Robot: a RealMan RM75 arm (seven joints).
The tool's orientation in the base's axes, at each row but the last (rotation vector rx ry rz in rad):
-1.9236 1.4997 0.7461
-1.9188 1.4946 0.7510
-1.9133 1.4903 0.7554
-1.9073 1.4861 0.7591
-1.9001 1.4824 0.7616
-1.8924 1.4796 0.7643
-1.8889 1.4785 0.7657
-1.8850 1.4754 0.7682
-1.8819 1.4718 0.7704
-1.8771 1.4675 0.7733
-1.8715 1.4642 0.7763
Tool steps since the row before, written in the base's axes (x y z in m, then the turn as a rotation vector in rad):
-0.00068 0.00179 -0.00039 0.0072 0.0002 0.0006
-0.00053 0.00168 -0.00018 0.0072 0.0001 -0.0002
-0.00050 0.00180 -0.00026 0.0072 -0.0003 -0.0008
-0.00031 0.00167 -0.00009 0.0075 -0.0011 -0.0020
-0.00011 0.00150 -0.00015 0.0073 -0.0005 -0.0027
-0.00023 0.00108 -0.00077 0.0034 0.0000 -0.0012
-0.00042 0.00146 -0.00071 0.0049 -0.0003 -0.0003
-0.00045 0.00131 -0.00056 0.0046 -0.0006 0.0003
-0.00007 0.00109 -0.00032 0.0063 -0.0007 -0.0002
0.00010 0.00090 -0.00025 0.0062 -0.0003 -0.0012
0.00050 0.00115 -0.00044 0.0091 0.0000 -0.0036
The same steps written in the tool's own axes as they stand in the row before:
-0.00102 0.00035 0.00163 0.0009 -0.0071 -0.0008
-0.00106 0.00020 0.00140 0.0016 -0.0070 -0.0003
-0.00106 0.00016 0.00155 0.0023 -0.0069 -0.0002
-0.00105 -0.00001 0.00133 0.0038 -0.0069 -0.0001
-0.00085 -0.00016 0.00124 0.0039 -0.0067 0.0008
-0.00014 0.00011 0.00133 0.0016 -0.0032 0.0005
-0.00046 0.00022 0.00160 0.0014 -0.0047 -0.0004
-0.00048 0.00026 0.00139 0.0011 -0.0044 -0.0010
-0.00044 -0.00010 0.00105 0.0019 -0.0060 -0.0008
-0.00034 -0.00023 0.00085 0.0024 -0.0058 0.0001
-0.00025 -0.00065 0.00113 0.0047 -0.0084 0.0016

